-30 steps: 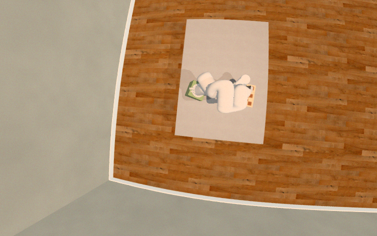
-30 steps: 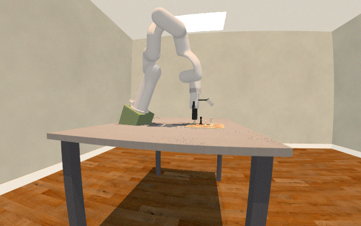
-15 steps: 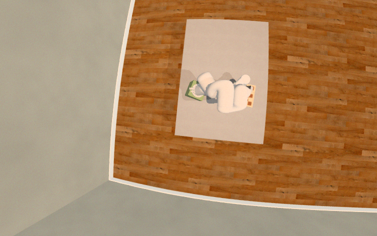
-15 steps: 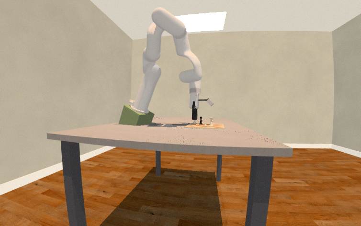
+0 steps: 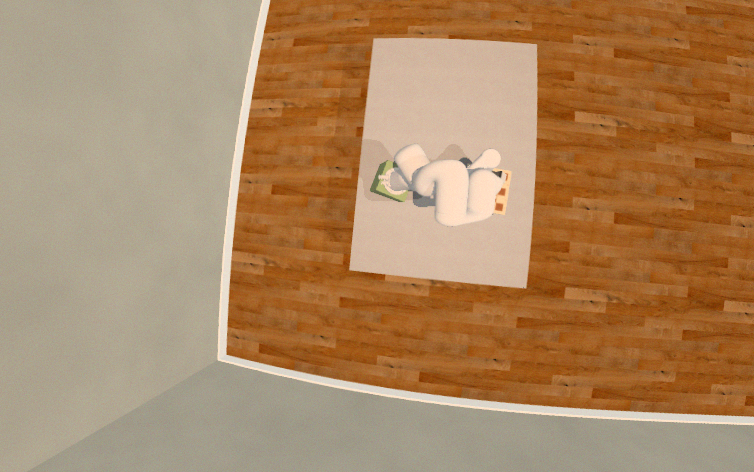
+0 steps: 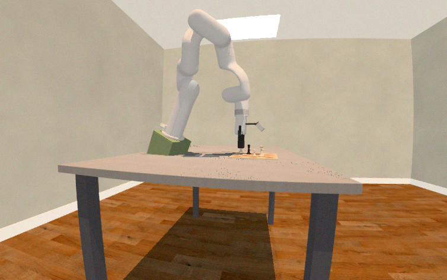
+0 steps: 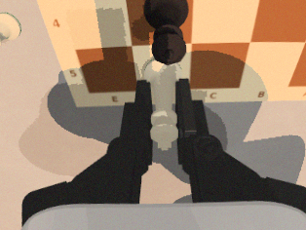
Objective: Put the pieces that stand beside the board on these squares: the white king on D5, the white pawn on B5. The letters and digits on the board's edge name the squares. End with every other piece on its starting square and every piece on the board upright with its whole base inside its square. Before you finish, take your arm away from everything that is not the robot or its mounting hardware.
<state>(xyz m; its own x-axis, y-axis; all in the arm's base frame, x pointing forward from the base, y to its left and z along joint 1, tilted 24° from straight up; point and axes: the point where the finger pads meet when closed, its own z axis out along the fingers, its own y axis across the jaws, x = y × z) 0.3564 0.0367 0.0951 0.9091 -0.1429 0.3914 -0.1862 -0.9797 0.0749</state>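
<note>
Right now my hand is 2 cm above the white king. Round my hand: chessboard (7 cm ahead, 5 cm to the right, 5 cm below); black piece (4 cm ahead, 3 cm below, 1 cm to the right).
</note>
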